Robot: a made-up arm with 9 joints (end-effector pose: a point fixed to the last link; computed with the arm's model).
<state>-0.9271 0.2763 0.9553 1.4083 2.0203 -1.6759 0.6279 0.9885 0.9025</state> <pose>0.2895 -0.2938 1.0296 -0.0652 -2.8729 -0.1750</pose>
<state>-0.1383 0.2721 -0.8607 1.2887 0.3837 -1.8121 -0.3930 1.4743 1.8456</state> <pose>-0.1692 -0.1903 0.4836 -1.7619 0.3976 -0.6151</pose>
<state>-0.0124 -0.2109 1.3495 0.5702 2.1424 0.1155 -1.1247 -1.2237 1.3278</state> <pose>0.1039 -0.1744 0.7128 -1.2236 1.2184 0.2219</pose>
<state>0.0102 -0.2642 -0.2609 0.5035 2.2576 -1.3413 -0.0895 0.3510 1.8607</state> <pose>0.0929 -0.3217 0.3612 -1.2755 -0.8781 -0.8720</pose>
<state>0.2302 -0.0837 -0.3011 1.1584 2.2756 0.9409 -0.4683 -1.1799 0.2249</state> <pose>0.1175 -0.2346 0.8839 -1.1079 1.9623 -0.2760</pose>
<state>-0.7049 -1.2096 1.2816 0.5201 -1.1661 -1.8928 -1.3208 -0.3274 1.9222</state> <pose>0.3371 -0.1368 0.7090 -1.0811 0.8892 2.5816</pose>
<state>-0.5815 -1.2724 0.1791 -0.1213 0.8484 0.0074 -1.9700 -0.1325 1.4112</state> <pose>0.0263 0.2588 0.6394 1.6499 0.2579 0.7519</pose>
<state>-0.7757 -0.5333 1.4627 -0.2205 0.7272 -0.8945 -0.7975 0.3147 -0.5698</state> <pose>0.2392 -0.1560 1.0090 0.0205 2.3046 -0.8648</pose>
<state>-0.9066 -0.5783 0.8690 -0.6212 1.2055 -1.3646 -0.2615 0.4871 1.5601</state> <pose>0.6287 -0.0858 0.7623 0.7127 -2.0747 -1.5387</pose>
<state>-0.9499 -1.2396 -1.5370 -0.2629 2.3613 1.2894 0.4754 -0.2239 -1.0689</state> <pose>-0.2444 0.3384 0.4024 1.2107 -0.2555 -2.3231</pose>
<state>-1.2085 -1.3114 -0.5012 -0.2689 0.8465 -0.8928 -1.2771 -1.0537 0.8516</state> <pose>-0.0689 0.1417 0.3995 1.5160 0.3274 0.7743</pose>
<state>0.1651 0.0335 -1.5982 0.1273 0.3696 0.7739 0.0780 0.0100 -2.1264</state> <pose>0.0922 0.4330 0.4445 1.1121 1.2618 1.4383</pose>
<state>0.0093 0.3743 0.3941 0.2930 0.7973 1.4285 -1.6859 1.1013 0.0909</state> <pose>-0.1024 0.5502 0.5710 -2.4242 -0.6055 -0.9952</pose>
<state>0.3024 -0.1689 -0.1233 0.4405 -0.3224 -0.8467 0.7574 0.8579 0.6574</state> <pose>-0.4408 -0.0149 0.5098 1.8031 2.0975 0.0282</pose>
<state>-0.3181 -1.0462 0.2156 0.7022 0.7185 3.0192 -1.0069 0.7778 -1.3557</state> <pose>0.3852 -0.3616 0.4583 1.6105 -1.2837 0.3589</pose>
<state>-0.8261 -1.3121 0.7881 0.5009 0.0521 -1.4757 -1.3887 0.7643 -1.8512</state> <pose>-0.0165 -0.1378 1.1322 -0.2788 -1.5629 1.9613</pose>
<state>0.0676 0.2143 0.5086 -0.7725 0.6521 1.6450 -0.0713 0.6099 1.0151</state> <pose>-0.1148 0.5599 0.6259 2.2450 1.4314 0.2119</pose>
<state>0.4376 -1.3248 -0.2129 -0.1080 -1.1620 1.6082 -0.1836 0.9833 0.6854</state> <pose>0.5070 -0.0117 0.4214 1.7012 -1.4268 -0.5034</pose>
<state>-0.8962 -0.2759 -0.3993 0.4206 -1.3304 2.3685 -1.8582 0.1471 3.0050</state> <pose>0.2408 -0.2429 0.5396 0.0411 0.0464 -2.4850</pose>
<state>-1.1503 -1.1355 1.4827 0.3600 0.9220 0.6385 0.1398 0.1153 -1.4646</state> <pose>0.1158 -0.0817 0.5876 1.5358 -1.2488 -0.4004</pose>
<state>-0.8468 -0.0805 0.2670 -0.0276 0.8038 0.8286 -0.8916 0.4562 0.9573</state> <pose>0.0333 0.4063 0.4344 1.7574 0.7149 1.1654</pose>
